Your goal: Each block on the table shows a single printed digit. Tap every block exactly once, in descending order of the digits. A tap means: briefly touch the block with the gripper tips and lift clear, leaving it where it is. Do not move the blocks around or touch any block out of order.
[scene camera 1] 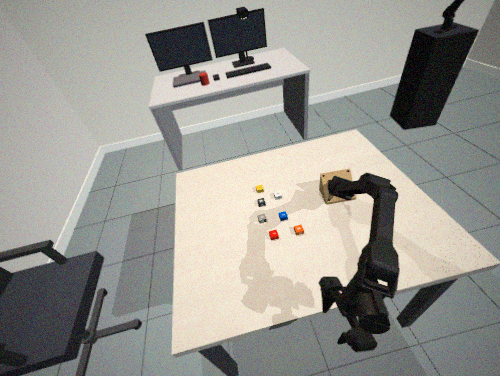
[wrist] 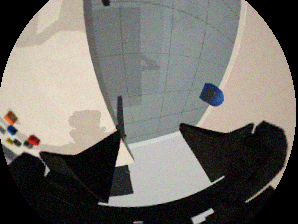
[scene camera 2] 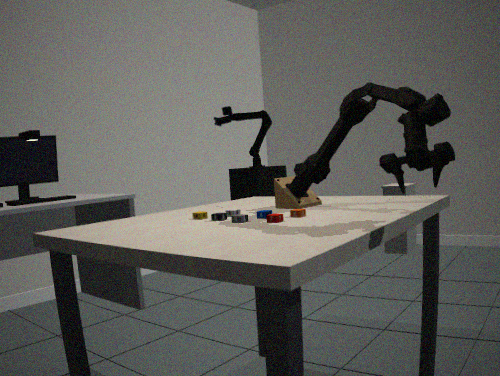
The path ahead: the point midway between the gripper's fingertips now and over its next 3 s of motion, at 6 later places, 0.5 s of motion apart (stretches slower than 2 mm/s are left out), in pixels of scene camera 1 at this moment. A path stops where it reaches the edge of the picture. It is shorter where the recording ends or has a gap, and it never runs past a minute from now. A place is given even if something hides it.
My gripper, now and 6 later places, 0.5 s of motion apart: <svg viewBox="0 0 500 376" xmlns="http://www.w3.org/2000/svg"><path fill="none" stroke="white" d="M331 327L265 276L244 221L252 179L258 169L259 169L274 176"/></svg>
